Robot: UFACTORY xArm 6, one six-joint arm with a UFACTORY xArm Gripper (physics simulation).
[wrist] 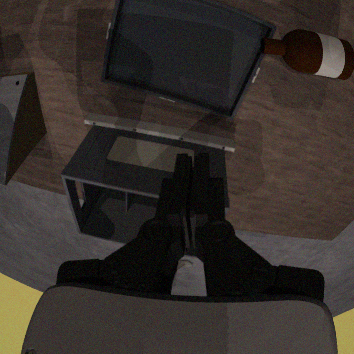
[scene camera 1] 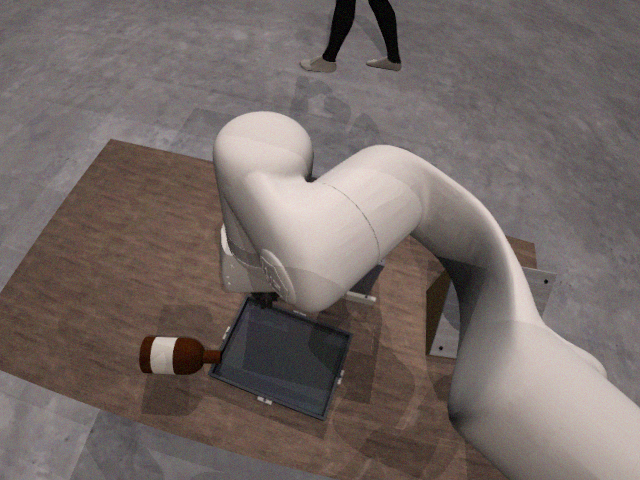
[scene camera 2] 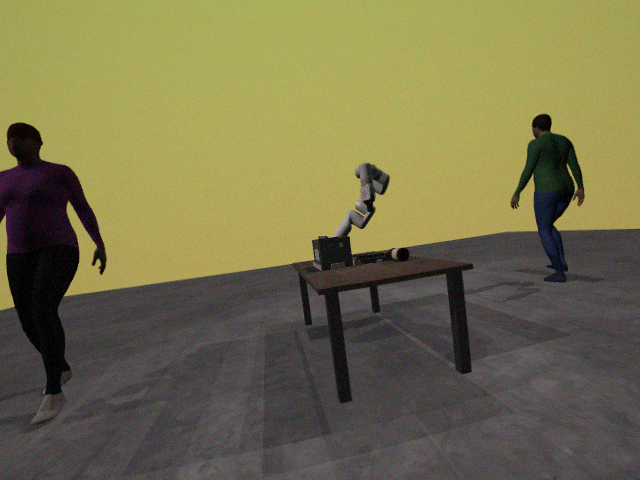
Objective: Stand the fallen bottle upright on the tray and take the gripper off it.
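Seen in the pictures: gripper, fingertip midpoint: point(wrist: 194, 173) point(scene camera 1: 266, 299) point(scene camera 2: 370, 211); arm's base, link origin: point(scene camera 2: 332, 244).
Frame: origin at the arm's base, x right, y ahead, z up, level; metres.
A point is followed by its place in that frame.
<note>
The brown bottle point(scene camera 1: 187, 356) @[z -0.041, x -0.146, y 0.623 m] point(scene camera 2: 399, 254) @[z -0.071, x -0.116, y 0.721 m] point(wrist: 302, 52) @[z -0.042, x -0.140, y 0.618 m] with a white label lies on its side. Its body is beside the tray, over the table, and its neck reaches over the rim at one corner of the dark tray point(scene camera 1: 284, 356) @[z -0.108, x -0.107, y 0.436 m] point(wrist: 185, 50) @[z -0.108, x -0.100, y 0.444 m]. The tray lies flat, and no object stands in it. My gripper point(wrist: 194, 173) @[z 0.192, x -0.102, y 0.469 m] is shut with nothing between its fingers. It is raised high above the table, apart from the bottle, and overlaps the crate in the wrist view. In scene camera 1 the arm hides most of the gripper.
A dark crate point(scene camera 2: 333, 253) @[z -0.025, x 0.195, y 0.516 m] point(wrist: 90, 155) @[z 0.006, x 0.053, y 0.294 m] with dividers stands beside the tray, mostly hidden by the arm in scene camera 1. A pale strip point(scene camera 1: 361, 297) @[z -0.084, x 0.040, y 0.278 m] point(wrist: 160, 134) @[z -0.083, x 0.062, y 0.404 m] runs along its base. A metal plate point(scene camera 1: 540, 289) @[z 0.047, x 0.040, y -0.095 m] point(wrist: 12, 100) @[z -0.047, x -0.039, y 0.097 m] is near the arm's base. Two people are beyond the table point(scene camera 1: 129, 232).
</note>
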